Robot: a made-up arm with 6 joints.
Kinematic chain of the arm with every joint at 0, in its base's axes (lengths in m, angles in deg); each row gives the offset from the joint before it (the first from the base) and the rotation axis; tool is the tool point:
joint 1: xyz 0 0 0.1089 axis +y
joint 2: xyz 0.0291 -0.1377 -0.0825 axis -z
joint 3: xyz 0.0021 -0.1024 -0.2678 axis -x
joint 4: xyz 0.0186 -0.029 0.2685 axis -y
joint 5: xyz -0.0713 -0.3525 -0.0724 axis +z
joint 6: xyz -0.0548 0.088 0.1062 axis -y
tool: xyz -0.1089 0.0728 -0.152
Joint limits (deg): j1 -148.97..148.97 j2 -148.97..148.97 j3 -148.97..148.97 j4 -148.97..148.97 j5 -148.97..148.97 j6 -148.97..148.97
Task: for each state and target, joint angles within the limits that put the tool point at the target. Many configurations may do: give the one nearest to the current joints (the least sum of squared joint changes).
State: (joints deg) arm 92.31 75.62 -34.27 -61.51 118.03 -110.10
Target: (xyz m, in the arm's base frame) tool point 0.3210 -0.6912 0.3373
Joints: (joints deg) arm 119.30 46.13 0.99 -65.36 111.03 -118.01
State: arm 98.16 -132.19 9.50 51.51 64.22 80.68
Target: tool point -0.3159 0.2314 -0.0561
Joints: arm 96.58 -148.97 7.47 64.25 74.98 64.09
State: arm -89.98 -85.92 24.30 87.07 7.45 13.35
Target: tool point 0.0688 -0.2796 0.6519
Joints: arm -115.84 -65.25 17.41 75.31 34.45 -3.53
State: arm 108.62 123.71 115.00 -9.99 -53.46 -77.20
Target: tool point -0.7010 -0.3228 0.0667
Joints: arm 106.94 135.34 145.17 -26.07 -36.02 -98.70
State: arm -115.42 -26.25 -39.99 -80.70 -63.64 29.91
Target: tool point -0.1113 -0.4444 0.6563
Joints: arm -148.97 -63.42 -39.68 -81.68 -72.43 43.72
